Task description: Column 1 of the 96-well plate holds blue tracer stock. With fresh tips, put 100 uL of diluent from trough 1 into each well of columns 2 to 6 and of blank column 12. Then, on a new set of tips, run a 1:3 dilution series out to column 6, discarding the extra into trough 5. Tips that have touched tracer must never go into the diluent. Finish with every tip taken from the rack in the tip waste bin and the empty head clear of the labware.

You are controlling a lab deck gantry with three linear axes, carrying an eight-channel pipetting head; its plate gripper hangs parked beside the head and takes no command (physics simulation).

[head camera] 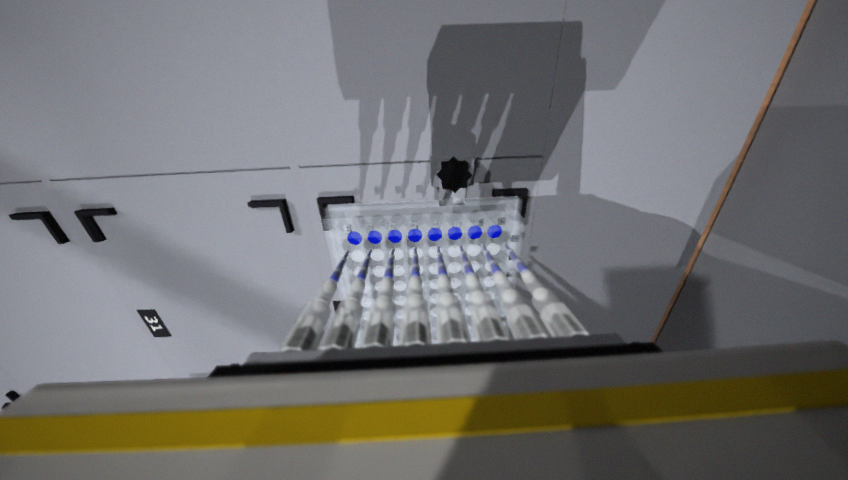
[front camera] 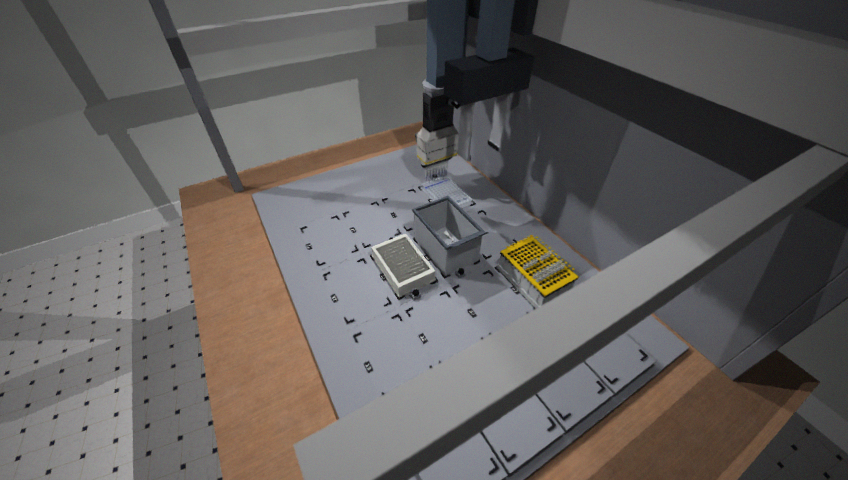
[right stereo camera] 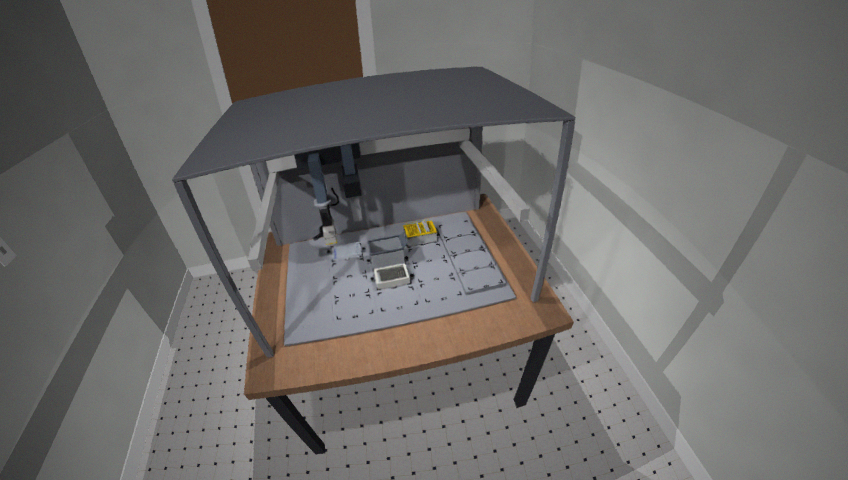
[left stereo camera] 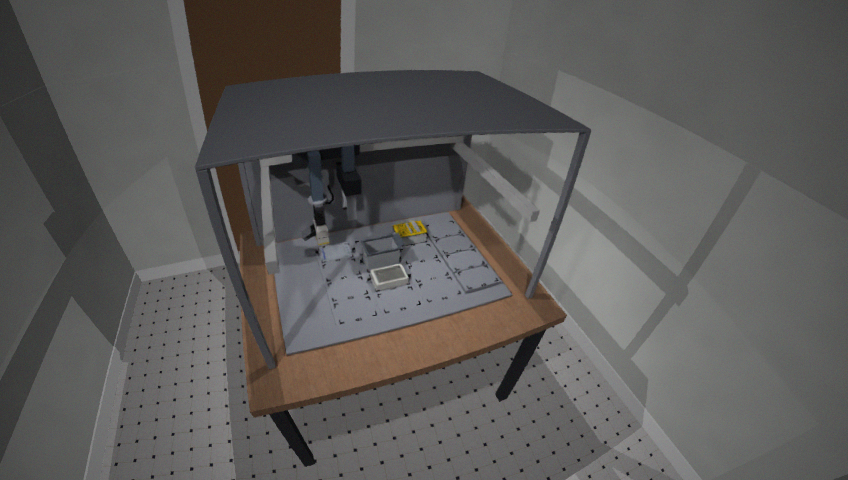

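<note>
The pipetting head (front camera: 437, 144) (head camera: 416, 404) (left stereo camera: 321, 234) (right stereo camera: 329, 234) carries eight tips (front camera: 436, 172) (head camera: 446, 312) with blue liquid in their lower ends. They hang a little above the well plate (front camera: 455, 193) (head camera: 416, 208) (left stereo camera: 339, 252), beside its blue column 1; the wells next to it look pale. The tip rack (front camera: 570, 277) (left stereo camera: 410, 228) (right stereo camera: 420, 228) shows empty holes and remaining tips. Pale tips lie in the waste bin (front camera: 464, 256) (left stereo camera: 380, 256) (right stereo camera: 386, 259). The trough block (front camera: 418, 281) (left stereo camera: 391, 284) stands beside it. My parked plate gripper (front camera: 480, 151) has its fingers apart, holding nothing.
The bin stands between the plate and the rack. Black locating knobs (front camera: 415, 293) (head camera: 454, 173) stick up beside labware. A grey crossbar (front camera: 571, 309) spans the front view. The enclosure back wall (front camera: 595, 166) rises behind the deck.
</note>
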